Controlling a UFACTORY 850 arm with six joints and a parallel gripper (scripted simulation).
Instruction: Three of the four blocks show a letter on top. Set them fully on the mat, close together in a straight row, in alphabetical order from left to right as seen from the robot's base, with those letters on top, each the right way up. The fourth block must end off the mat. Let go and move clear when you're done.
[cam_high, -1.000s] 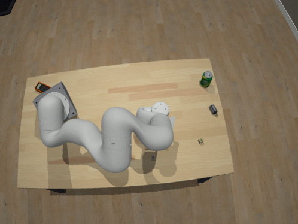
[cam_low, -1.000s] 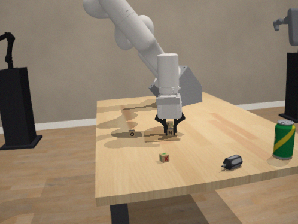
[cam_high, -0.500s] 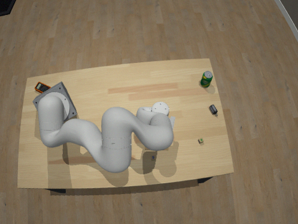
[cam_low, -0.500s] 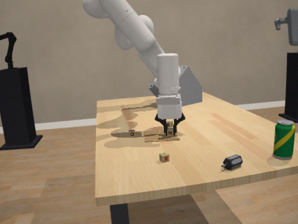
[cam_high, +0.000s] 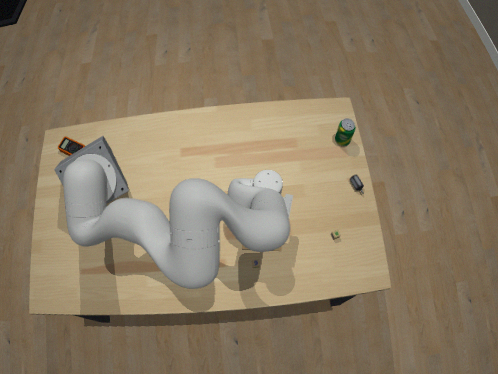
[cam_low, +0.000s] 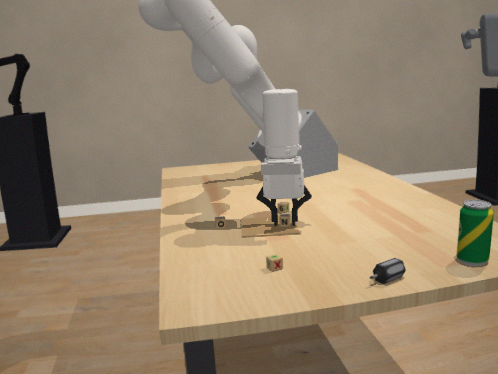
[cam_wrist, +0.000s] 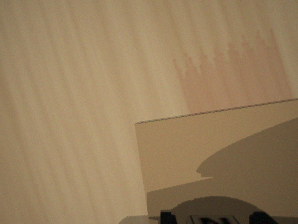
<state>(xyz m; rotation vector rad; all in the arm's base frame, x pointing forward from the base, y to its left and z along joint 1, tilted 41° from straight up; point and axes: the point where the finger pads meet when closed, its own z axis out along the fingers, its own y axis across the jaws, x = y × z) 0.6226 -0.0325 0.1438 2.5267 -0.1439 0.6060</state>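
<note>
My hand is 1 cm past the tan mat, 4 cm to the left of it and 2 cm above it. Also, from my hand: green can: 33 cm ahead, 32 cm to the left, 4 cm above; then orange meter: 80 cm behind, 34 cm to the left, 1 cm below.
</note>
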